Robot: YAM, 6 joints.
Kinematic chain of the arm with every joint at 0, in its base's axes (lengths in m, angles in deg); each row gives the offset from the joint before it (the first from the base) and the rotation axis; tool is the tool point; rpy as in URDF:
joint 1: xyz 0 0 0.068 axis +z
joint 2: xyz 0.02 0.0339 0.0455 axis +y
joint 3: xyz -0.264 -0.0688 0 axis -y
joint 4: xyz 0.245 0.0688 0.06 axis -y
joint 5: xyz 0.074 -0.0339 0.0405 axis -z
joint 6: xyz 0.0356 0 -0.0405 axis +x
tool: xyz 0 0 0 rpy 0 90 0
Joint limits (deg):
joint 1: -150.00..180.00
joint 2: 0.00..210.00
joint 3: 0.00..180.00
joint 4: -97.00..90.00
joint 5: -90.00..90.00
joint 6: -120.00..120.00
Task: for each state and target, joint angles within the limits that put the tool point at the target. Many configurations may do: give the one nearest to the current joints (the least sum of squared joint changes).
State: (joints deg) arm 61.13 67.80 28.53 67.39 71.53 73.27
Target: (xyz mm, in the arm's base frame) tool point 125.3 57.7 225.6
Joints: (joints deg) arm 39.38 48.40 4.72 73.70 78.70 73.27
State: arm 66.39 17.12 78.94 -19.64 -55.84 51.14
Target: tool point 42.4 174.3 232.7
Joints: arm 67.39 51.91 33.30 -25.77 -51.52 51.14
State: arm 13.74 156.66 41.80 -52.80 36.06 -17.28
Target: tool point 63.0 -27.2 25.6
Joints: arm -2.56 148.94 25.96 -65.12 43.17 -17.28
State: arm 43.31 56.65 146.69 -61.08 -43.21 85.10
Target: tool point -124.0 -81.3 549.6
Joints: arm 42.72 40.78 131.80 -79.61 -43.26 85.10
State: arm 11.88 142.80 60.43 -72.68 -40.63 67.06
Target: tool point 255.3 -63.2 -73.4
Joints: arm -18.59 156.24 72.43 -62.91 -37.14 67.06
